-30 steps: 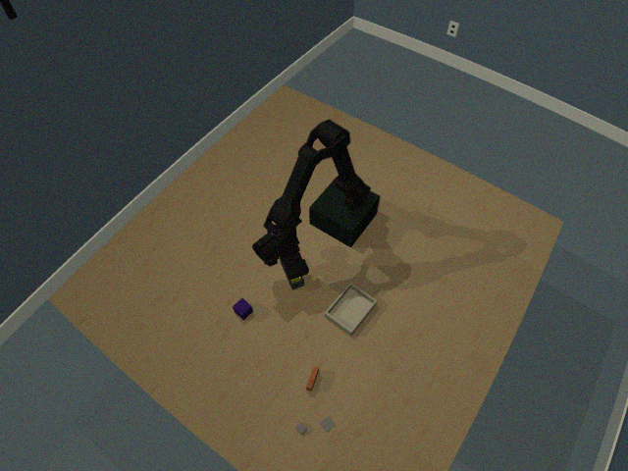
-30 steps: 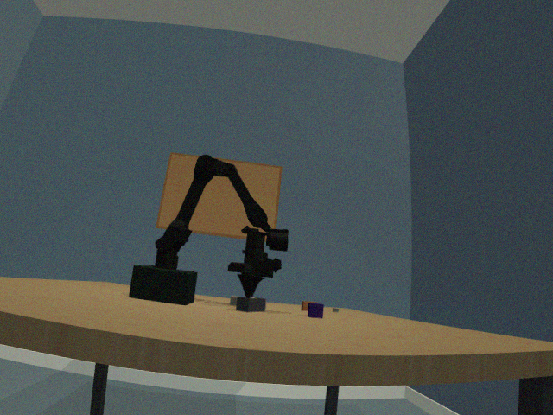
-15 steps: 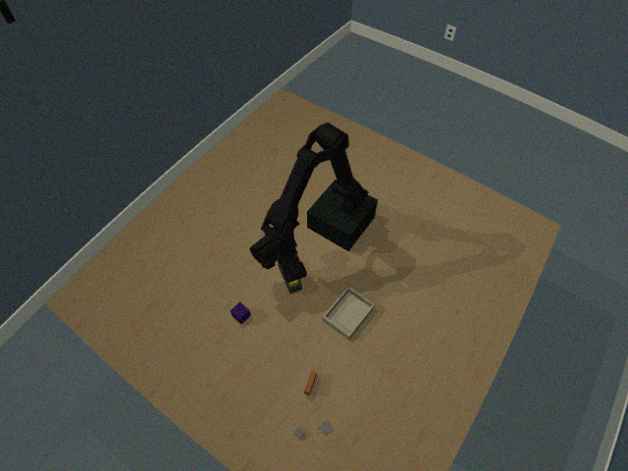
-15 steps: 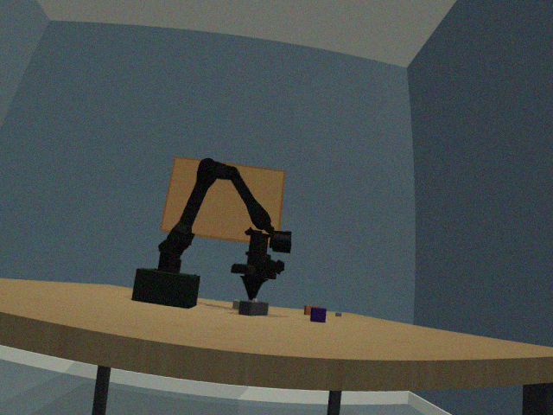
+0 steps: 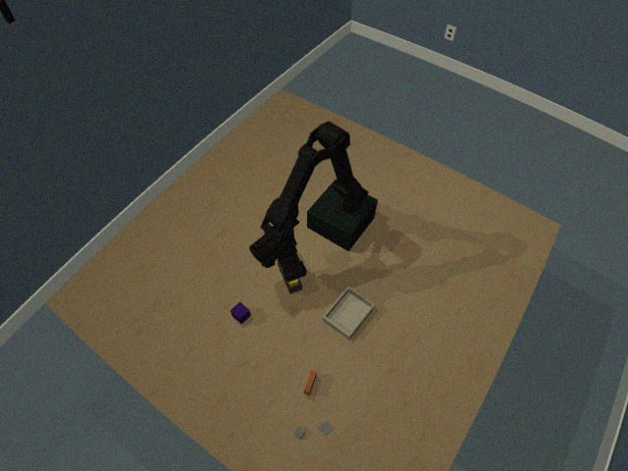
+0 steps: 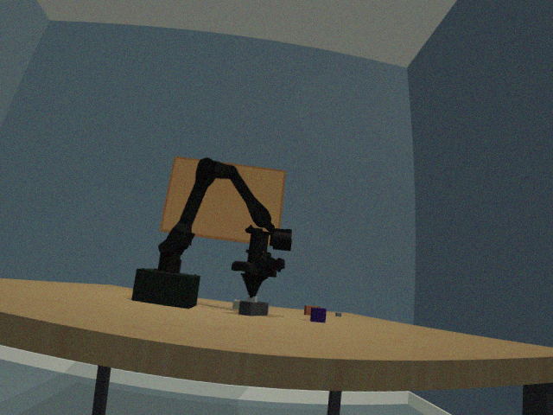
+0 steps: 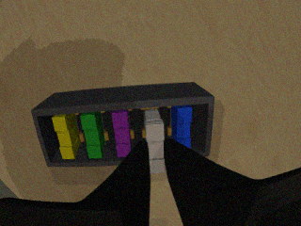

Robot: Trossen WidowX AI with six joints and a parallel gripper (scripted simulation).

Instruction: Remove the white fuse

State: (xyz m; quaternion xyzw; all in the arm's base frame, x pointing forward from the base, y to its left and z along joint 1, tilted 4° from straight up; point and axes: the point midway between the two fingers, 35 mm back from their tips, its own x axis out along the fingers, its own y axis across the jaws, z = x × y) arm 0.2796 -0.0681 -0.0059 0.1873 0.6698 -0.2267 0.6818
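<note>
Right now the white tray is 20 mm ahead of my gripper tip, 240 mm to the left of it and 50 mm below it. Also, from my gripper tip: white fuse: 10 mm below.
</note>
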